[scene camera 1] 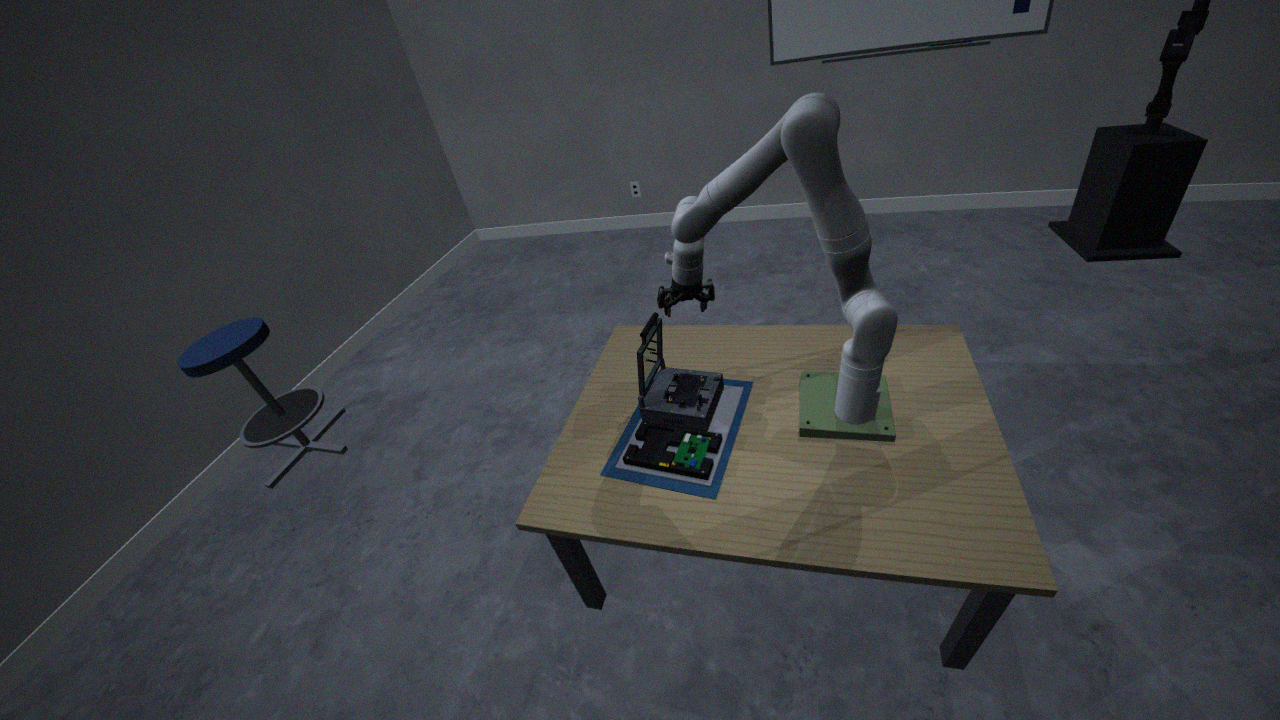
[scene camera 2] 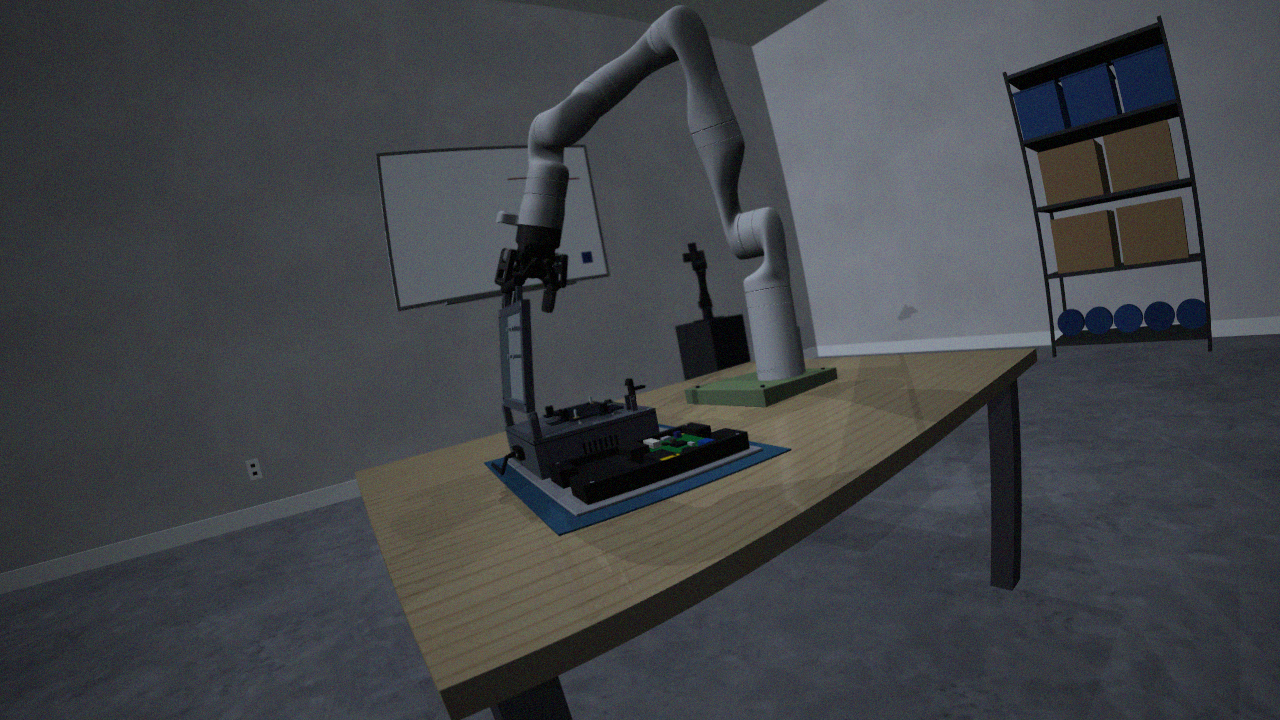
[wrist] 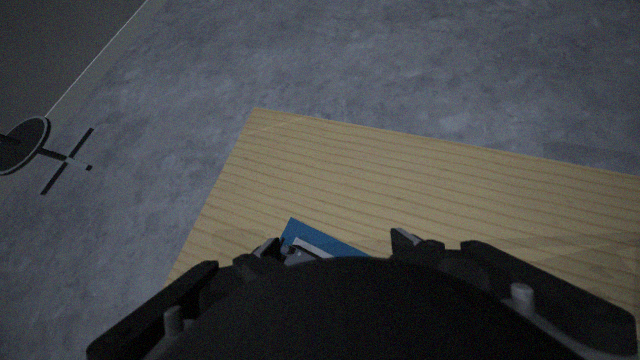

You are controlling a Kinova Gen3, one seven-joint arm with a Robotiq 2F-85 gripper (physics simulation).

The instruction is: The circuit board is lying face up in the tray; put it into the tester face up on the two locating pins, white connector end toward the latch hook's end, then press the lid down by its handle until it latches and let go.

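Frame: origin at the arm's base, x ahead, y up, z right, level; millimetres.
Seen in the pictures: gripper, between the fingertips: (scene camera 1: pixel 685 312) (wrist: pixel 335 245); arm's base, origin of its link: (scene camera 1: pixel 853 411) (scene camera 2: pixel 780 376).
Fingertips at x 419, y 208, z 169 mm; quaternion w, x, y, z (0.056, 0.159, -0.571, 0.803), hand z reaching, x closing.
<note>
Pixels of each thing's middle, then the offset from my fingertips to it. "spot": a spot on its surface instead. Level surfaces: height alone.
- green circuit board, middle of its body: (scene camera 2: pixel 680 442) (scene camera 1: pixel 691 450) dz -302, dx -24, dy -210 mm
- black tray, a spot on its surface: (scene camera 2: pixel 626 480) (scene camera 1: pixel 641 464) spot: dz -346, dx +97, dy -214 mm
- grey tester, a spot on its surface: (scene camera 2: pixel 581 450) spot: dz -202, dx +64, dy -203 mm
- latch hook, middle of its body: (scene camera 2: pixel 635 387) dz -193, dx -50, dy -142 mm
- blue-bordered mat, height of its surface: dy -231 mm
- wooden table, height of its surface: dy -233 mm
The green circuit board (scene camera 1: pixel 691 454) (scene camera 2: pixel 682 444) lies face up in the black tray (scene camera 1: pixel 646 457) (scene camera 2: pixel 626 480), its white connector toward the tester. The grey tester (scene camera 1: pixel 671 417) (scene camera 2: pixel 581 450) stands beside the tray, its pin area bare. Its lid (scene camera 1: pixel 640 368) (scene camera 2: pixel 527 358) stands upright at the side away from the robot base. The latch hook (scene camera 2: pixel 631 394) rises at the opposite end. My gripper (scene camera 1: pixel 685 309) (scene camera 2: pixel 528 300) (wrist: pixel 335 245) is open and empty, high over the tester near the top of the lid. In scene camera 2 one finger overlaps the lid's handle; I cannot tell whether they touch.
A blue-bordered mat (scene camera 1: pixel 666 486) (scene camera 2: pixel 537 503) (wrist: pixel 320 236) lies under tray and tester on the wooden table (scene camera 1: pixel 939 501) (scene camera 2: pixel 805 474) (wrist: pixel 390 170). The arm stands on a green base plate (scene camera 1: pixel 819 420) (scene camera 2: pixel 729 392). A blue stool (scene camera 1: pixel 223 345) stands on the floor.
</note>
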